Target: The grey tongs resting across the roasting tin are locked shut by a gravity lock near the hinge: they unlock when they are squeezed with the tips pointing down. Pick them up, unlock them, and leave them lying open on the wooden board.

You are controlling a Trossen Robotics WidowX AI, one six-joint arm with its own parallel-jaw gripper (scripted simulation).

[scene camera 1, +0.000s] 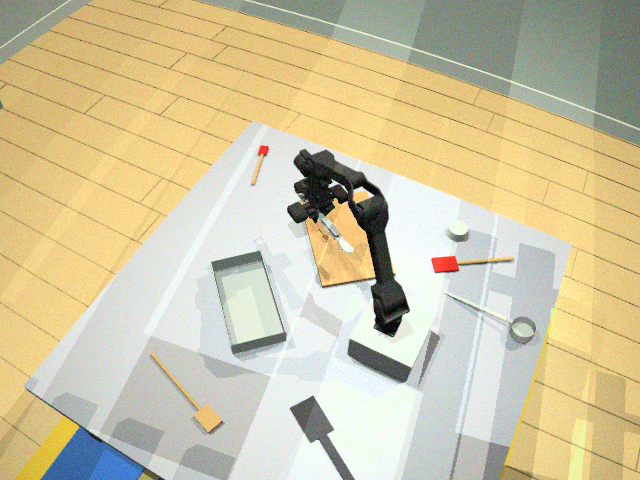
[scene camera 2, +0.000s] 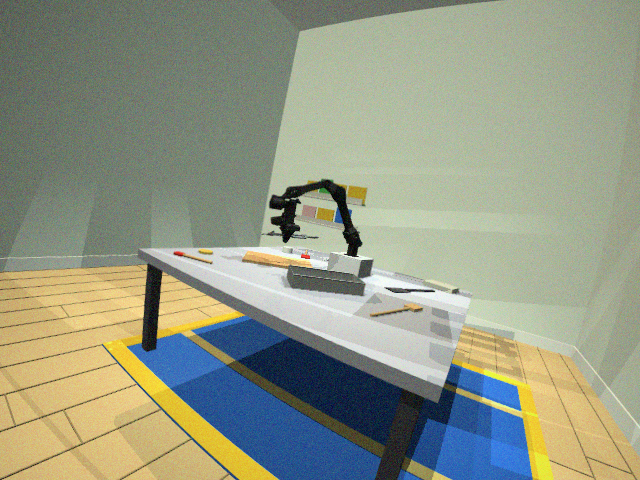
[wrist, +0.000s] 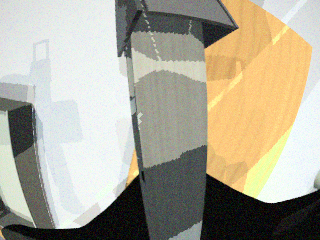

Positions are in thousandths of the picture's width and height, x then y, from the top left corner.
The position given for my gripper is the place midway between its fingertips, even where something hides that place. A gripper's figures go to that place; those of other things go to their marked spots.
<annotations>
My gripper (scene camera 1: 496,461): 177 cm from the lens. A wooden board (scene camera 1: 524,557) is 180 cm from the lens. A roasting tin (scene camera 1: 395,664): 172 cm from the lens.
</annotations>
